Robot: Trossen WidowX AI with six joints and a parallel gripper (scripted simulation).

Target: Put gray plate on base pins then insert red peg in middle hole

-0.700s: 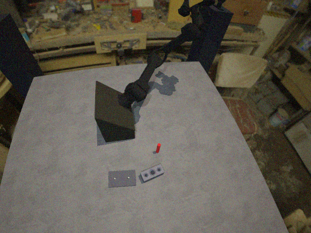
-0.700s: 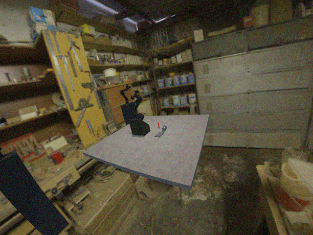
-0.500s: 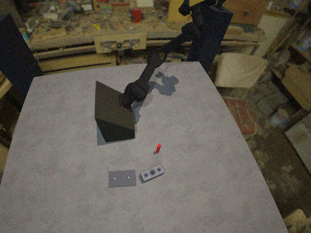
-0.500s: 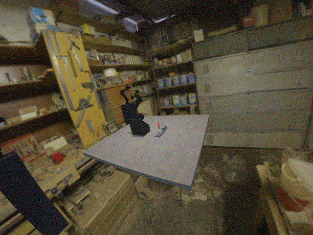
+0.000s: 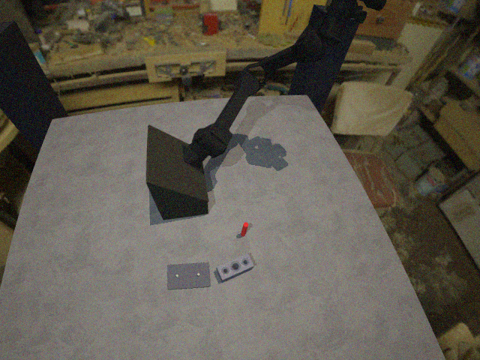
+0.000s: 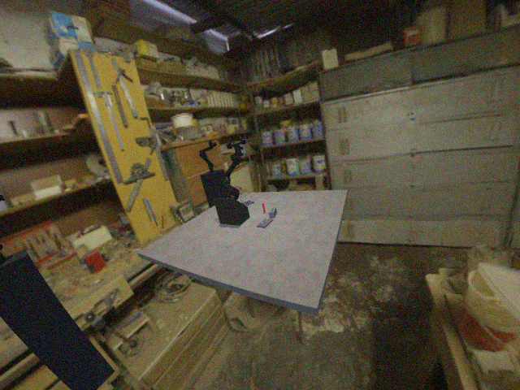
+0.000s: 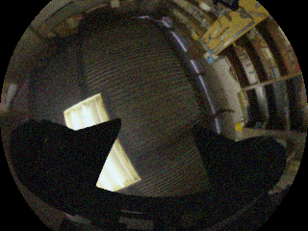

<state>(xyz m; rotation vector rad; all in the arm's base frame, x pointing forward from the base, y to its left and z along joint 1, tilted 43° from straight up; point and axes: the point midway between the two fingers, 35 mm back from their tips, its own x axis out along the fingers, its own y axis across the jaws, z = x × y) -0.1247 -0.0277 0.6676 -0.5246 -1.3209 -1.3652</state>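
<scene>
My gripper tip is 460 mm short of the gray plate, 380 mm to the left of it and 620 mm above it. The rest, counted from my gripper tip: base (460 mm ahead, 510 mm to the right, 650 mm below); then red peg (360 mm ahead, 330 mm to the right, 620 mm below).
</scene>
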